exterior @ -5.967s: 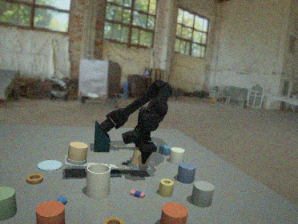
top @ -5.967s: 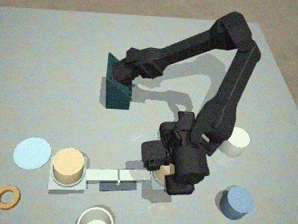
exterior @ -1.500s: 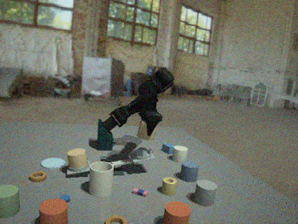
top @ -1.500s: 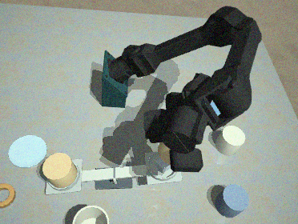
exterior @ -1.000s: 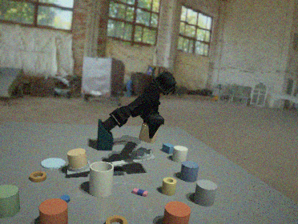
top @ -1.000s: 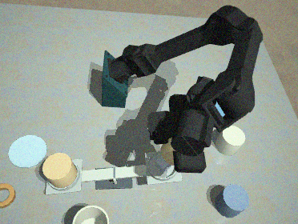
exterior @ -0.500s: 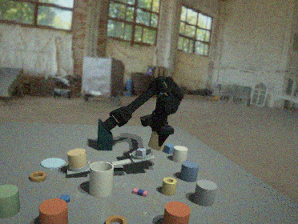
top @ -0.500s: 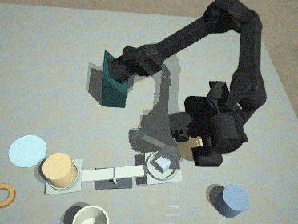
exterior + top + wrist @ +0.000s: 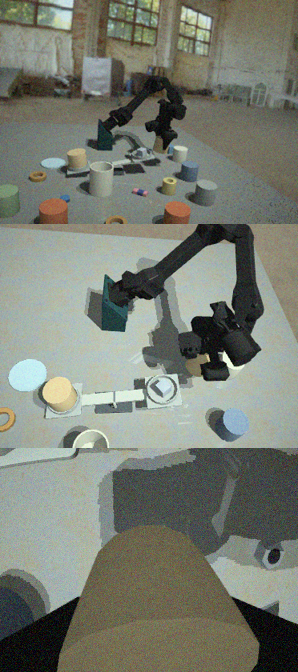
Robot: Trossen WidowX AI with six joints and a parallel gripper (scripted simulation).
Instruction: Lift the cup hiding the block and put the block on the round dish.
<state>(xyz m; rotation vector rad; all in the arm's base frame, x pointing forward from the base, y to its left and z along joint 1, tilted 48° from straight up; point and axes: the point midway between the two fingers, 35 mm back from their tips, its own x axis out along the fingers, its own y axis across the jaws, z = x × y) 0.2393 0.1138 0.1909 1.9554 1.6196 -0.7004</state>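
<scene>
Right now my gripper tip is 480 mm to the left of the round light-blue dish, 80 mm above it and 50 mm past it. From my gripper tip the other things lie so: dark nut 130 mm behind, 70 mm below, 10 mm to the left; then cream cylinder 130 mm to the left, 40 mm below, 10 mm behind; then blue cube 130 mm behind, 110 mm to the left, 60 mm below.
</scene>
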